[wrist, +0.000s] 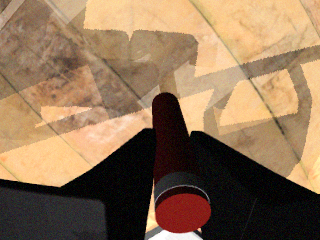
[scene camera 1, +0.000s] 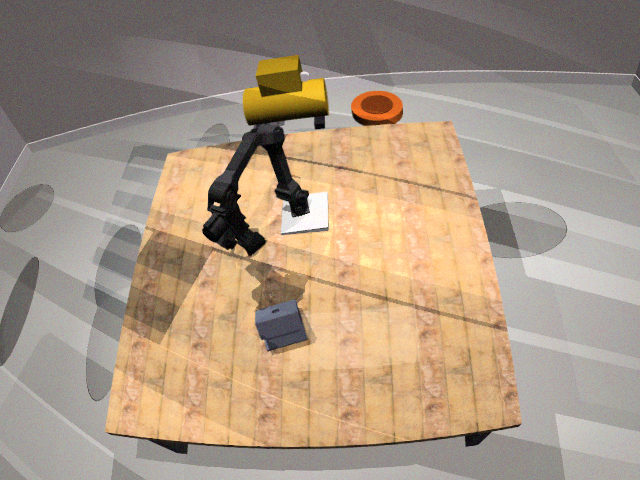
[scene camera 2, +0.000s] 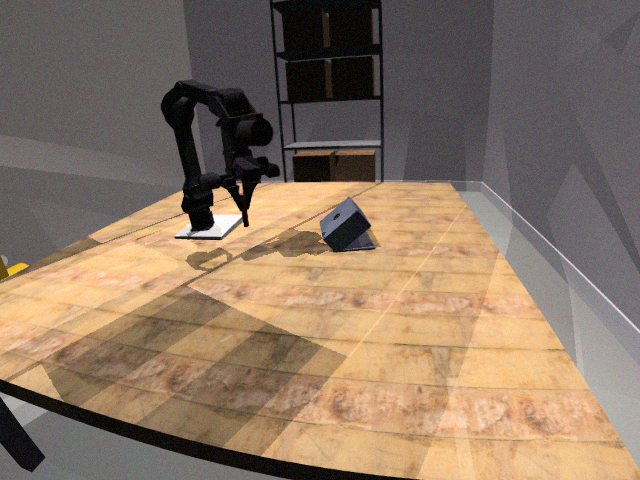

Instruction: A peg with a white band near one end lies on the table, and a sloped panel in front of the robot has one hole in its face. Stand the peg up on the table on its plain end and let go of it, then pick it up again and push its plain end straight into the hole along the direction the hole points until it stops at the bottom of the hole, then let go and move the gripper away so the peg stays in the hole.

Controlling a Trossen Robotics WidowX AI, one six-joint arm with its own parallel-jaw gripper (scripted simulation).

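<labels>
My gripper is visible in the wrist view, in scene camera 1 [246,247] and in scene camera 2. On my gripper [wrist: 118,191] and [scene camera 2: 249,190] are the same spot. For a sloped blue-grey panel, [scene camera 1: 269,324] and [scene camera 2: 358,209] are likewise the same spot.
</labels>
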